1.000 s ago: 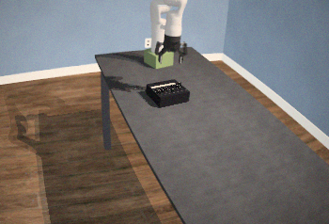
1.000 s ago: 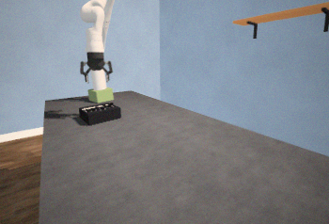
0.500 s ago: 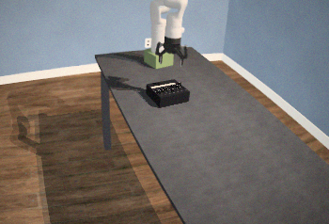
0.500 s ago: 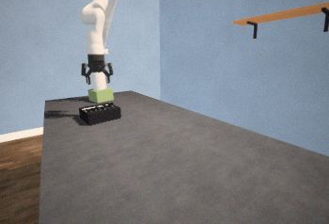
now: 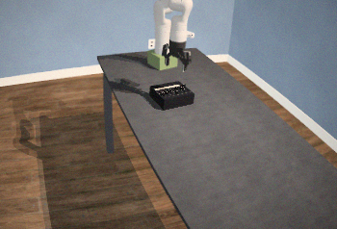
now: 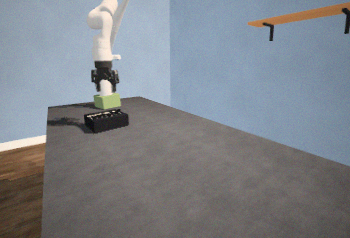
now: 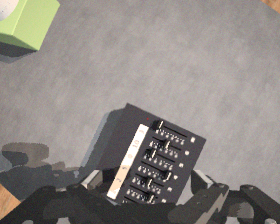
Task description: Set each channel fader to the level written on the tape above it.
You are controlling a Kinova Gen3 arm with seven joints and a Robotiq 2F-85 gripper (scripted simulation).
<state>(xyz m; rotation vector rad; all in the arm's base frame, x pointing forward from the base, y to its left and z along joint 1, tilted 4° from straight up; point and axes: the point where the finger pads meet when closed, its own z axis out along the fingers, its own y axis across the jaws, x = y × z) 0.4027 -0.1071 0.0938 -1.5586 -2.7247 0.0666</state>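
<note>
My gripper is now 10 mm past the master fader cap, 60 mm to the right of it and 100 mm above it.
</note>
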